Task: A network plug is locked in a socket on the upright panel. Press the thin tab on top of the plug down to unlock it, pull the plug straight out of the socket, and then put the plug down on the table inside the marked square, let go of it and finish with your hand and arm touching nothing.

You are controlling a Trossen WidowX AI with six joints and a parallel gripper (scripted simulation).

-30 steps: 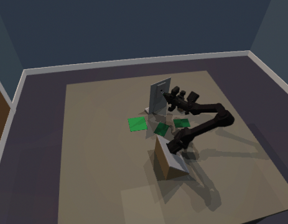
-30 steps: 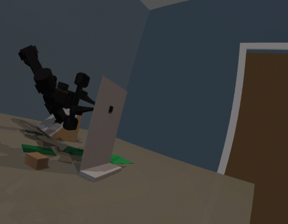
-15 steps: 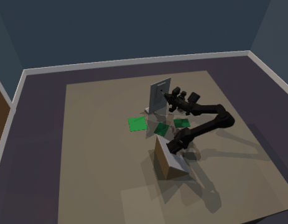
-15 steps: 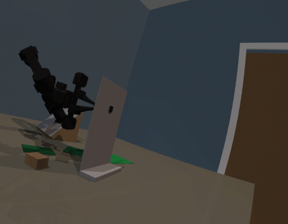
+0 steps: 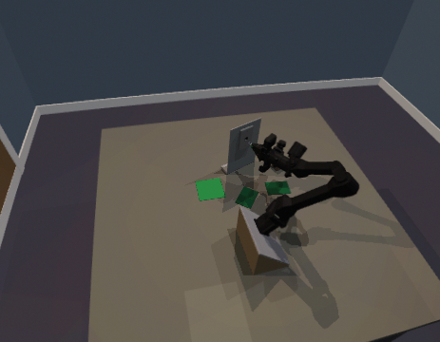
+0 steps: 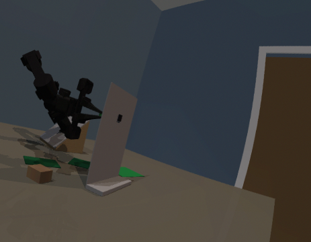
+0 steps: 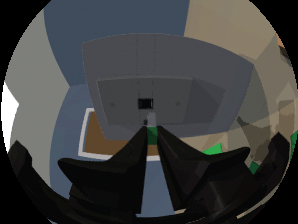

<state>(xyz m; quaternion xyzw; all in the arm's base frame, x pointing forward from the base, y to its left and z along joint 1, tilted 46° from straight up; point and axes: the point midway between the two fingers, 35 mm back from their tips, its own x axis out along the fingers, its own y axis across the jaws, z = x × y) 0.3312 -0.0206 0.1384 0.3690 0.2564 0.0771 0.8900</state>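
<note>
Right now the grey upright panel is 70 mm below my gripper tip, 60 mm ahead of it and 20 mm to the left of it. From my gripper tip the other things lie so: small green plug: right at my gripper tip.
</note>
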